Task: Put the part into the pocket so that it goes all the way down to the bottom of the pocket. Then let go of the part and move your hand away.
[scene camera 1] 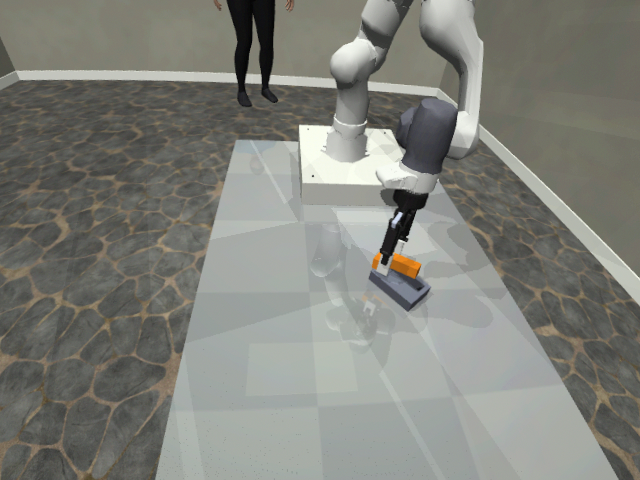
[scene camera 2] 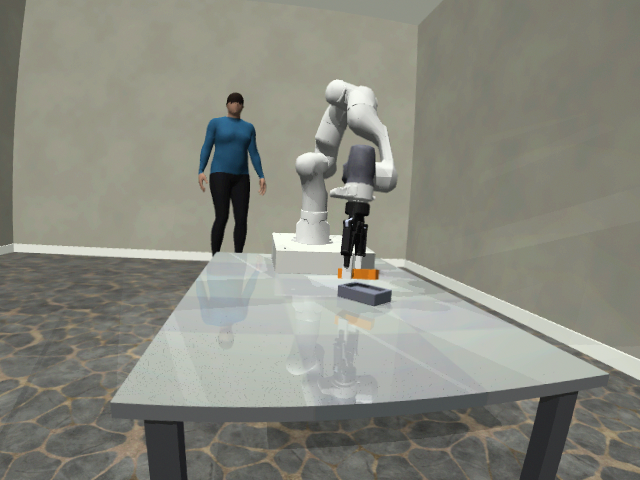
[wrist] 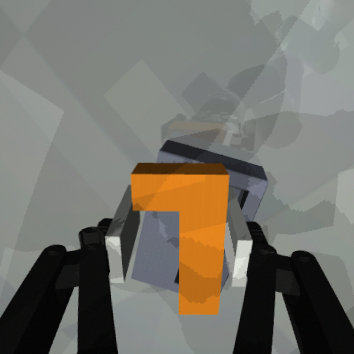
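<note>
My gripper [scene camera 1: 387, 266] is carrying an orange L-shaped part [wrist: 198, 191], and that part touches nothing else. You'd find the gripper in scene camera 2 [scene camera 2: 351, 278] as well, and in the wrist view [wrist: 179, 204]. There's also a grey pocket block [wrist: 156, 262] that I can see.
</note>
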